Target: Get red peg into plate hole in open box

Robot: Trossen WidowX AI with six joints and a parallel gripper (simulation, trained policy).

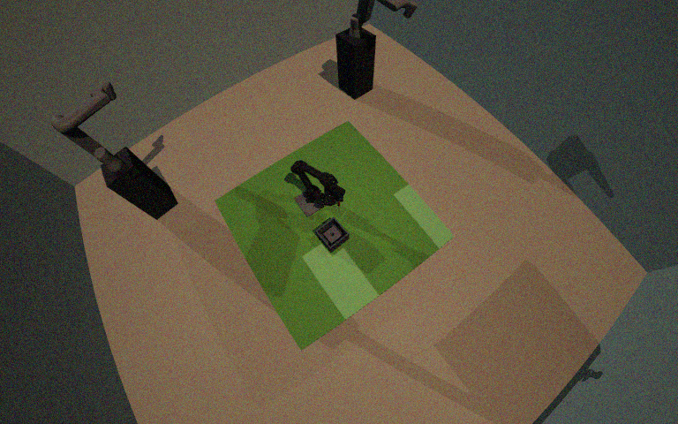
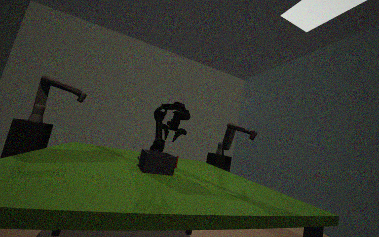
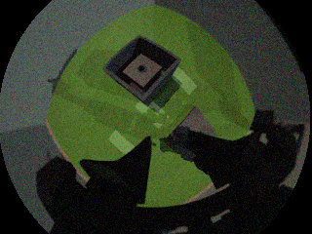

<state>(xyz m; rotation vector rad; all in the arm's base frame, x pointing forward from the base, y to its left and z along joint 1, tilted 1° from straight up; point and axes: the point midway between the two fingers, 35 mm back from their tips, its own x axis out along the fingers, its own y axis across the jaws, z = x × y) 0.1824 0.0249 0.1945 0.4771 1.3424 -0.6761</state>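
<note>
Right now my gripper tip is 13 cm above the small red peg, 9 cm to the right of it and 1 cm past it. Round my gripper tip: dark box: 15 cm ahead, 14 cm below, 10 cm to the right.
</note>
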